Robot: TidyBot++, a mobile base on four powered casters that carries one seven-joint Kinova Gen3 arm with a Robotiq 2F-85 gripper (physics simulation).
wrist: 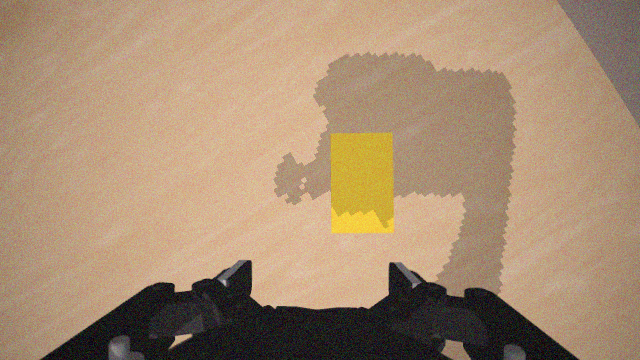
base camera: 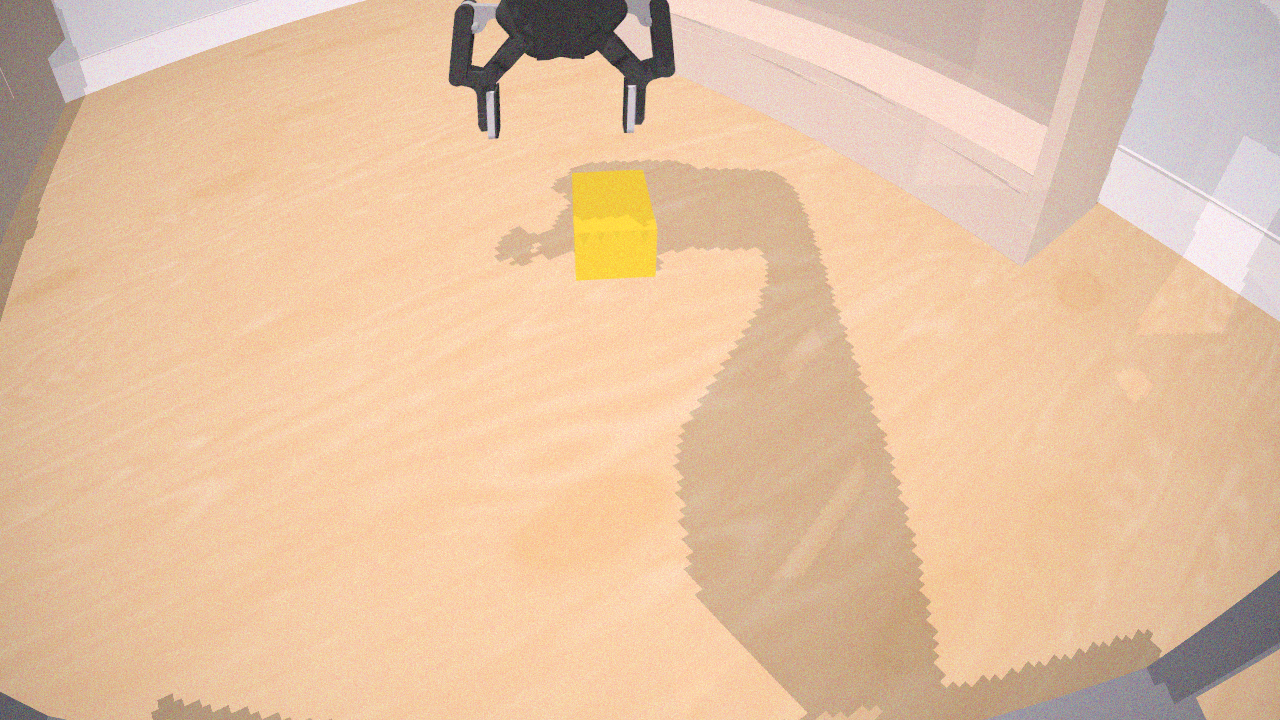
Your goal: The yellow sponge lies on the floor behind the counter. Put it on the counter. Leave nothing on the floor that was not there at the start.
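Places are measured from the arm's base along level axes (x down, y ahead, z right), in millimetres.
Where they show: gripper, fingertip midpoint: (wrist: 319, 277) (base camera: 560, 130).
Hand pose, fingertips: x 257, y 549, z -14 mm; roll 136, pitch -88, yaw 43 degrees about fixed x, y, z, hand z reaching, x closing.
Each offset is from my fingertips to the top centre of the thing. "spot": to the spot under its first point. Level surfaces: height alone.
The yellow sponge @(dx +94, dy +61, dz +37 mm) (base camera: 614, 234) (wrist: 362, 177) is a yellow block lying on the wooden floor @(dx +139 mm) (base camera: 358, 429) (wrist: 125, 150). In the wrist view its long side runs up and down the picture, in line with the gripper's pointing of the fingers, and it sits a little right of the middle between them. My gripper (base camera: 561, 134) (wrist: 319, 277) is open and empty. It hangs above the floor, apart from the sponge. The counter named in the task cannot be told for certain in these views.
A pale wooden cabinet-like piece @(spot: dx -17, dy +37, dz +450 mm) (base camera: 1065, 134) stands at the right in the base camera view, its corner reaching the floor. A grey-brown surface (base camera: 22, 134) edges the left. Pale walls with white skirting (base camera: 1181, 241) stand behind. The arm's shadow falls across the sponge and floor.
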